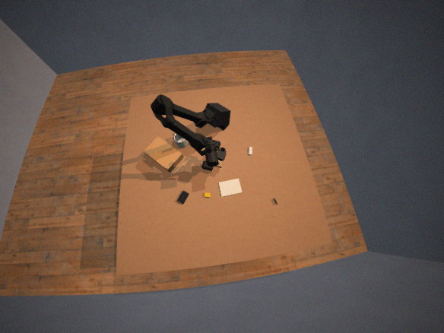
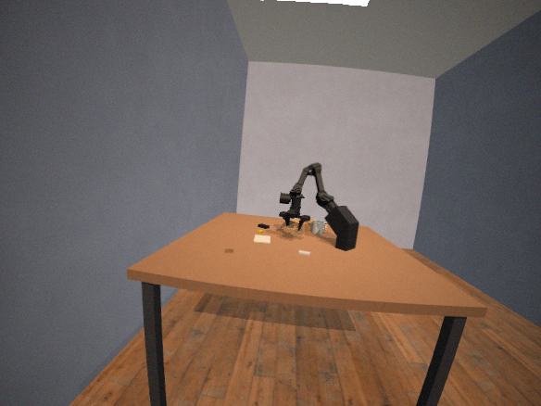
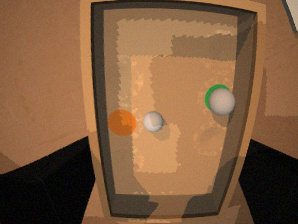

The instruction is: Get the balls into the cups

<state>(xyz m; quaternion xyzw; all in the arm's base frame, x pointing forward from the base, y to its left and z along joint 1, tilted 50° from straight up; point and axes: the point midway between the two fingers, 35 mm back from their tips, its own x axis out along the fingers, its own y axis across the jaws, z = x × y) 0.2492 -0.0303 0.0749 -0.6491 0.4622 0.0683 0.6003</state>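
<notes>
Now: the wooden puzzle 10 mm ahead of my hand, 10 mm to the left of it and 30 mm below it. The rest, counted from my hand: white pad (190 mm ahead, 50 mm to the left, 90 mm below); yellow block (190 mm ahead, 100 mm to the right, 80 mm below); mug (220 mm behind, 150 mm to the right, 50 mm below).
</notes>
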